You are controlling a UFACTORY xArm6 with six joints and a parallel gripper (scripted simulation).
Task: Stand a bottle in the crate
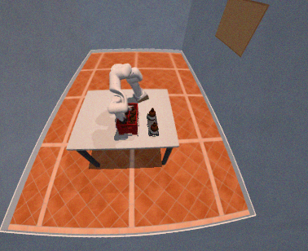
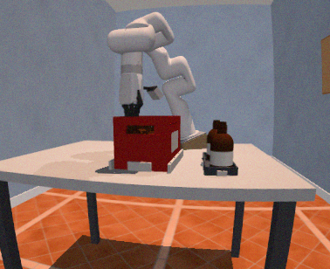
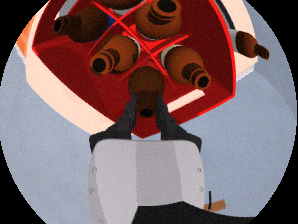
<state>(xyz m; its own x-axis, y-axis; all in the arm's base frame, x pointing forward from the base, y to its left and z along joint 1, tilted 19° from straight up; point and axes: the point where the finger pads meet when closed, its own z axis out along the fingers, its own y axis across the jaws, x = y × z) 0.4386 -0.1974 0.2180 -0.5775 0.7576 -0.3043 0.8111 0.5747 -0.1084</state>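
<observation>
Now: the brown bottle 70 mm below my hand. The rest, counted from my hand: red crate 80 mm below, 70 mm behind, 60 mm to the left; tray 300 mm to the left, 150 mm below.
</observation>
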